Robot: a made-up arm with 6 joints.
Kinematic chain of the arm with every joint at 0, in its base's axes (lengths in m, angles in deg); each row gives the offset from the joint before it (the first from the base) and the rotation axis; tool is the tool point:
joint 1: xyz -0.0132 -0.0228 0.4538 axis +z
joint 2: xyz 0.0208 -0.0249 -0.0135 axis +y
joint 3: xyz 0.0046 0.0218 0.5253 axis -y
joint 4: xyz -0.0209 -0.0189 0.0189 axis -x
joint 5: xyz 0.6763 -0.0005 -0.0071 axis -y
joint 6: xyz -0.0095 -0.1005 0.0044 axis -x
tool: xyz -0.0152 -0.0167 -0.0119
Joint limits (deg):
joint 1: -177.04..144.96
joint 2: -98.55..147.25
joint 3: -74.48..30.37
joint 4: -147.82..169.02
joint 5: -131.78..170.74
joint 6: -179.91..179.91
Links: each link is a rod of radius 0.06 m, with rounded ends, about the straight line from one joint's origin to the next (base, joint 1, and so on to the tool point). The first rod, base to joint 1, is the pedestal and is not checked.
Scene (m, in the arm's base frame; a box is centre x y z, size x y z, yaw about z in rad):
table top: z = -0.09
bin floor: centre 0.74 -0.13 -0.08 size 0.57 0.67 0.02 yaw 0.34
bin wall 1: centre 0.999 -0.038 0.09 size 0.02 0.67 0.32 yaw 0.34
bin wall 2: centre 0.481 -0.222 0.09 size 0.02 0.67 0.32 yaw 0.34
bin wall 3: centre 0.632 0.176 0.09 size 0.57 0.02 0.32 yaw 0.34
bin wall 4: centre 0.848 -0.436 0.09 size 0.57 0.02 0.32 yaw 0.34
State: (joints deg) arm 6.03 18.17 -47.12 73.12 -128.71 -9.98
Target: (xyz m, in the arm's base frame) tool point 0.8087 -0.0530 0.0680
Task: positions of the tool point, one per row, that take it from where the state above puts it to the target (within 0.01 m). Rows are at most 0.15 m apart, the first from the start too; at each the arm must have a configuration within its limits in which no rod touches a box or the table.
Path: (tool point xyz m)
1: 0.6544 -0.0064 0.3351
2: 0.7217 -0.0186 0.2603
3: 0.7741 -0.0344 0.1702
4: 0.8087 -0.0530 0.0680

